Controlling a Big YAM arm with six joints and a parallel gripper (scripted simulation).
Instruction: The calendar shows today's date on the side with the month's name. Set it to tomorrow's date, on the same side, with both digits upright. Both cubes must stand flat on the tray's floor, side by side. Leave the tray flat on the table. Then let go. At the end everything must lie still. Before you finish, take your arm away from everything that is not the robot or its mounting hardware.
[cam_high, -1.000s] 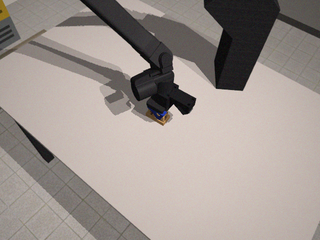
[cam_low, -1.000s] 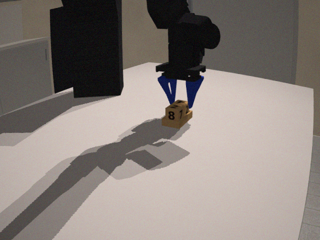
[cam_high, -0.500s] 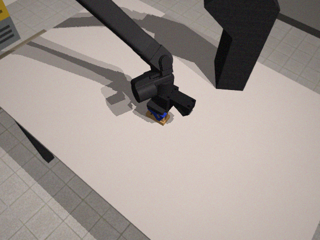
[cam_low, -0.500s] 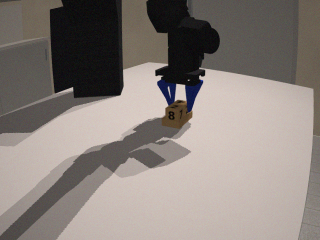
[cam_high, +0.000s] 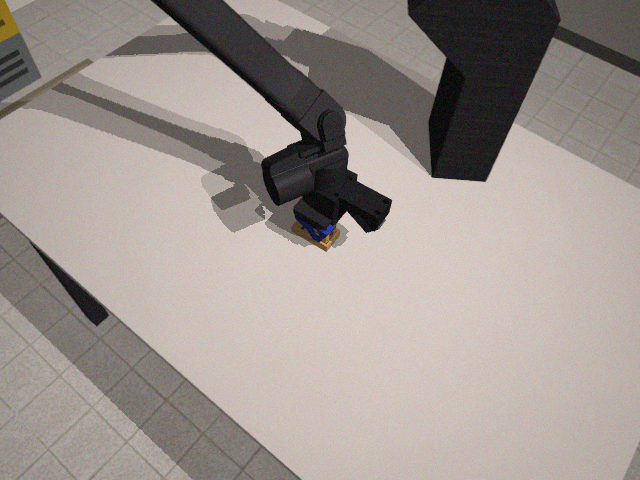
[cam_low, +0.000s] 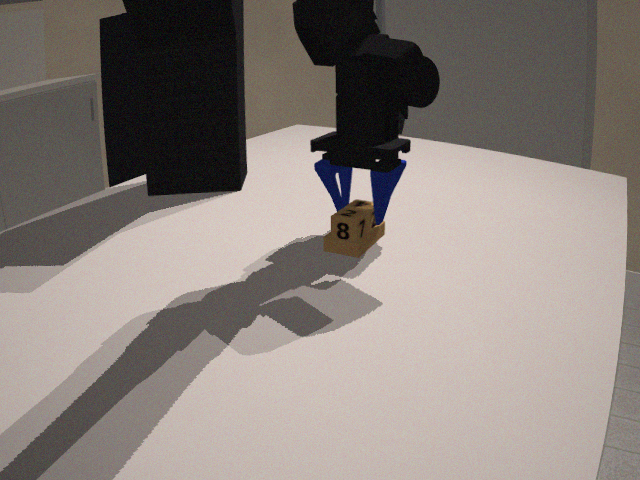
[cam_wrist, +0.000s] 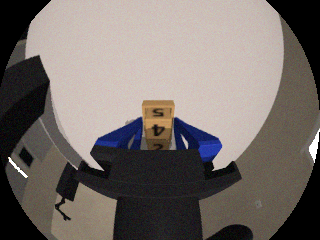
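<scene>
My gripper is now 20 mm to the left of the wooden tray and 20 mm above it. Round my hand: wooden digit cube (30 mm to the right).
</scene>
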